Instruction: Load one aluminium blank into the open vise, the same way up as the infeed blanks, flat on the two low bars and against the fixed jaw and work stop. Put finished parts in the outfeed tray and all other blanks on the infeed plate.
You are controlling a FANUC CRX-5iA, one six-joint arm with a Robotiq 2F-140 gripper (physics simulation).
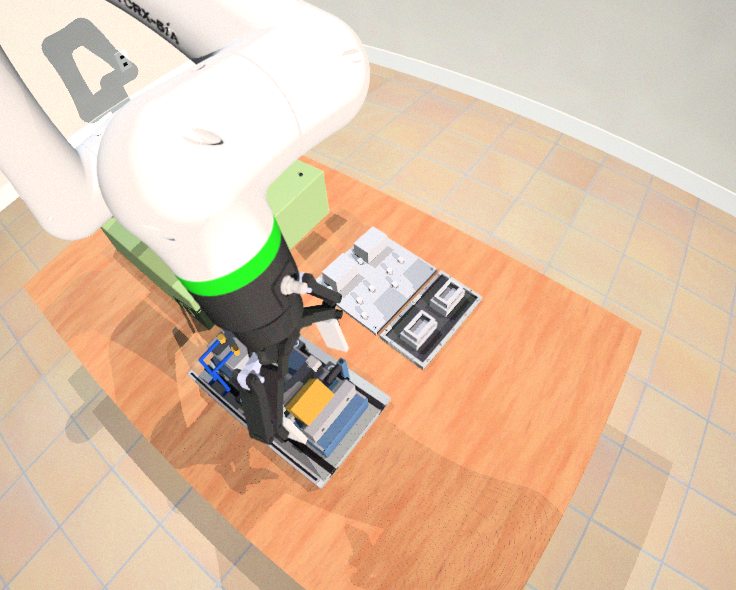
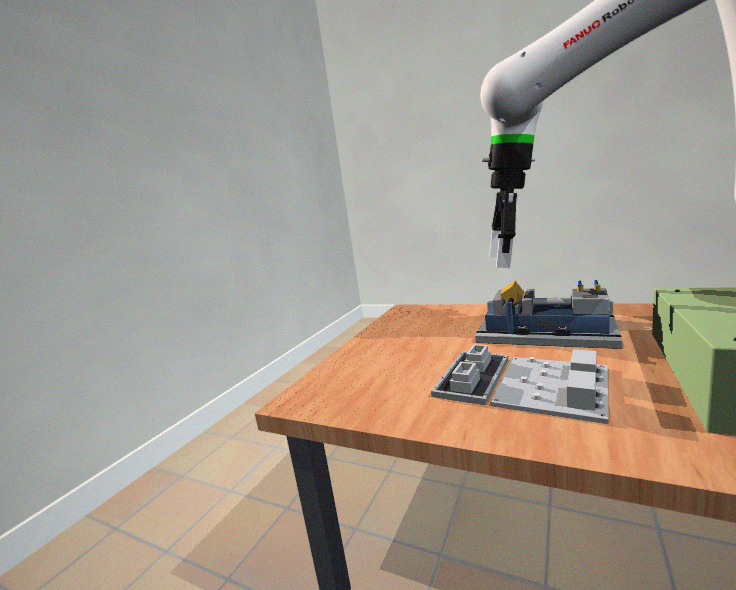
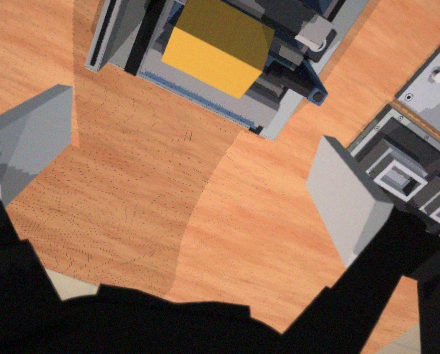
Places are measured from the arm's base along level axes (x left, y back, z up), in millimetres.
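Pixels of known places: gripper, fingertip midpoint: (image 1: 317,390) (image 2: 498,262) (image 3: 195,137).
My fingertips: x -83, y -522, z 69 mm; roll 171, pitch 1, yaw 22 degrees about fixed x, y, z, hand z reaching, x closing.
Ahead of a thing's pixels: the offset from my fingertips to its top centre. "spot": to the spot under its first point. Level surfaces: height alone.
A yellow block @[dy +27, dx -7, dz -56 mm] (image 1: 310,401) (image 2: 512,292) (image 3: 215,60) sits tilted, edge up, at the jaws of the blue-grey vise @[dy +99, dx -9, dz -79 mm] (image 1: 344,424) (image 2: 546,324) (image 3: 185,88). Its underside and the low bars are hidden. My gripper (image 1: 314,384) (image 2: 498,253) (image 3: 195,137) is open and empty, above the block's end of the vise and apart from it. Two grey blanks @[dy +202, dx +315, dz -134 mm] (image 1: 370,244) @[dy +199, dx +224, dz -134 mm] (image 1: 339,273) (image 2: 583,360) (image 2: 580,396) stand on the infeed plate @[dy +152, dx +270, dz -170 mm] (image 1: 420,269) (image 2: 503,400) (image 3: 425,95). Two hollow-topped grey parts @[spot: dy +5, dx +230, dz -151 mm] (image 1: 419,328) @[spot: dy +9, dx +318, dz -152 mm] (image 1: 447,296) (image 2: 465,376) (image 2: 477,356) are in the dark outfeed tray @[spot: dy -40, dx +187, dz -166 mm] (image 1: 423,363).
Small pegs stand on the infeed plate beside the blanks. Blue bent pieces with yellow ends @[spot: dy +206, dx -72, dz -120 mm] (image 1: 215,365) rise at the far end of the vise. A large green box (image 1: 301,202) (image 2: 700,350) stands on the wooden table @[dz -179 mm] (image 1: 522,381) (image 2: 368,381) near the arm.
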